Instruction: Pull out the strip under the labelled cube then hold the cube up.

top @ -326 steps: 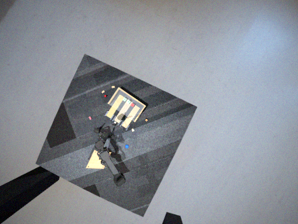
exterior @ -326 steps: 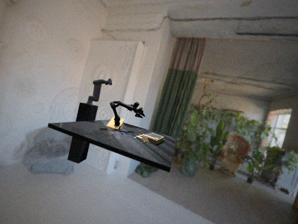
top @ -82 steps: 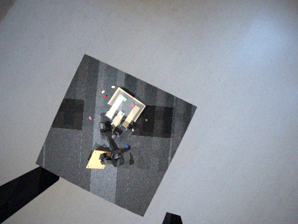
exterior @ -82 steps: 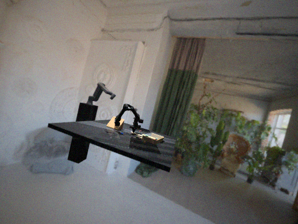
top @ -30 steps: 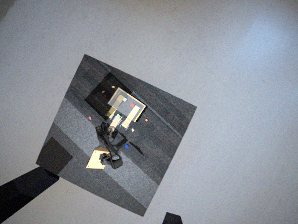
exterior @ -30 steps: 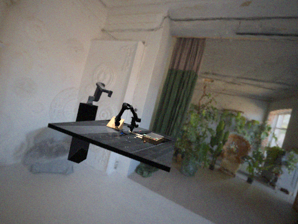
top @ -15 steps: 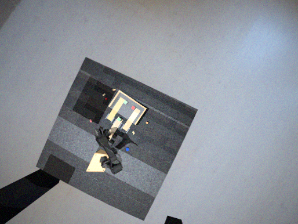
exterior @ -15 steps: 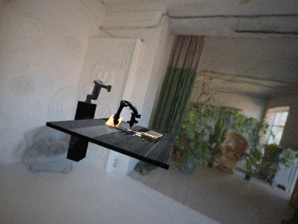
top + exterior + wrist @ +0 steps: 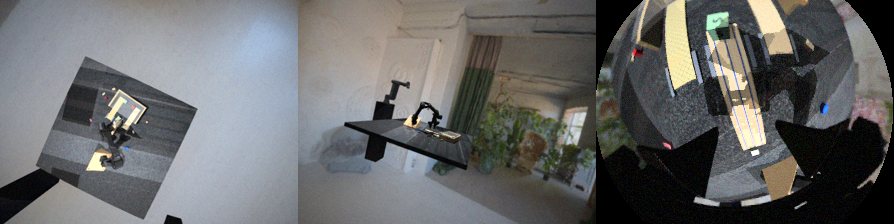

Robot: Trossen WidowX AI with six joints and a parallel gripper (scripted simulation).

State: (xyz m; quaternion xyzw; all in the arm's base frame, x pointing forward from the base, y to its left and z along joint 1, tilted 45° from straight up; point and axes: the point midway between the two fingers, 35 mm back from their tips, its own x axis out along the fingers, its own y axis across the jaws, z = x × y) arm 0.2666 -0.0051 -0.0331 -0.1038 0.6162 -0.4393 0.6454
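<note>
Now: gripper tip 4 cm short of the strip, 4 cm above it and 1 cm to the left of it.
</note>
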